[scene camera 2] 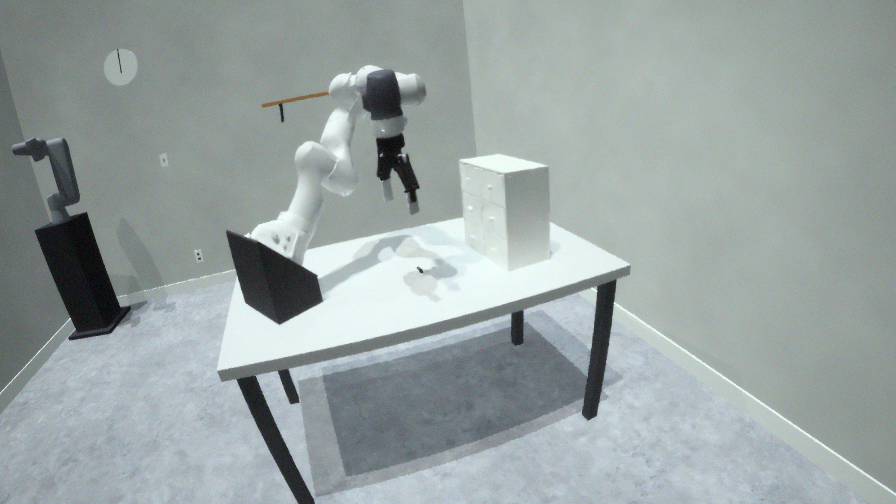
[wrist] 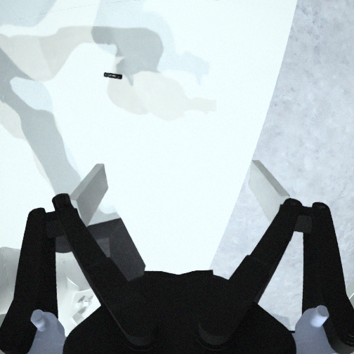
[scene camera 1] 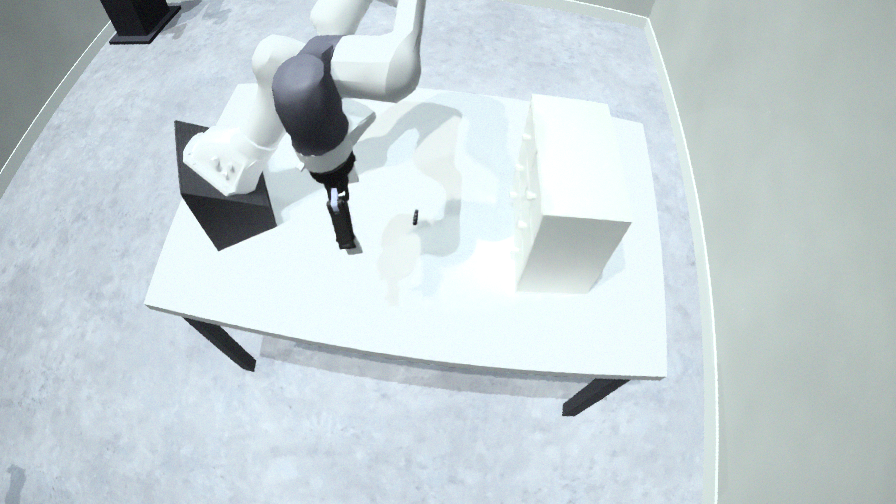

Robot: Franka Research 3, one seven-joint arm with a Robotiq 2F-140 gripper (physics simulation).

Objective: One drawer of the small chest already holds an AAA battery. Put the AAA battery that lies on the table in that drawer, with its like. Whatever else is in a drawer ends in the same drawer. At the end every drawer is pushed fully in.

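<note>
The AAA battery (scene camera 1: 415, 217) (scene camera 2: 420, 270) (wrist: 113, 76) is small and black and lies flat on the white table (scene camera 1: 438, 332) (scene camera 2: 375, 335) (wrist: 170, 225). My gripper (scene camera 1: 346, 243) (scene camera 2: 400, 199) (wrist: 177, 174) is open and empty. It hangs well above the table, with its fingers pointing down. In scene camera 1 it is to the left of the battery; in the wrist view the battery is beyond the left finger. The small white chest (scene camera 1: 582, 162) (scene camera 2: 528, 213) stands at the table's right side. Its knobbed drawer fronts look pushed in; the drawers' contents are hidden.
A black angular block (scene camera 1: 225, 219) (scene camera 2: 278, 285) (wrist: 127, 245) stands at the arm's base on the table's left side. The chest's knobs face the battery's side. Shadows of the arm fall around the battery. A grey robot on a black pedestal (scene camera 2: 81, 275) stands apart at the left.
</note>
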